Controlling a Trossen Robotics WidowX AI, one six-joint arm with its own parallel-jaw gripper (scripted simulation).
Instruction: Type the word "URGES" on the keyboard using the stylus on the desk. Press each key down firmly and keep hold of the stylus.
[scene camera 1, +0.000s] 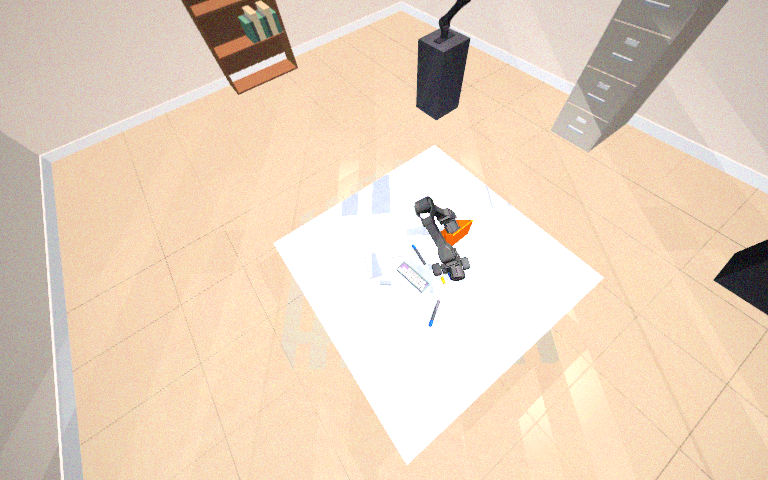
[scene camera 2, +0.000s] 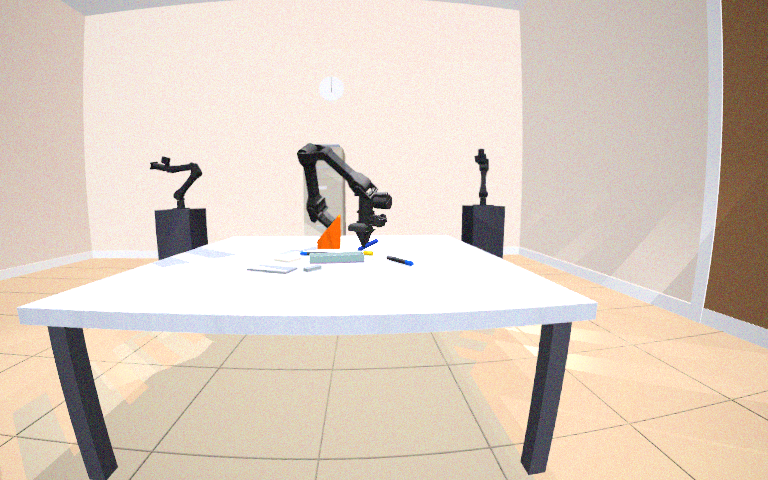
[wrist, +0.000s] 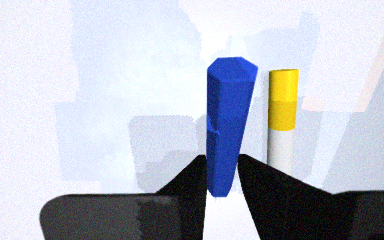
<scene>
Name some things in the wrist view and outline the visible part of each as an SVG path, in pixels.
The gripper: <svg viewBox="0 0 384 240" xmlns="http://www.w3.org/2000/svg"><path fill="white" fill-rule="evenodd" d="M239 154L237 170L240 184L260 240L384 240L384 190L347 190L342 193L331 194L296 179L247 154ZM206 155L198 155L168 184L155 193L66 194L48 200L41 207L38 218L44 240L203 240L207 200Z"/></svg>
A blue stylus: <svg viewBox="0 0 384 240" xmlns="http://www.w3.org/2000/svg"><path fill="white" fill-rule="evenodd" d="M243 57L220 57L207 68L207 189L212 197L215 198L216 204L220 202L221 197L228 196L233 184L258 73L258 66Z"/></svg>
</scene>
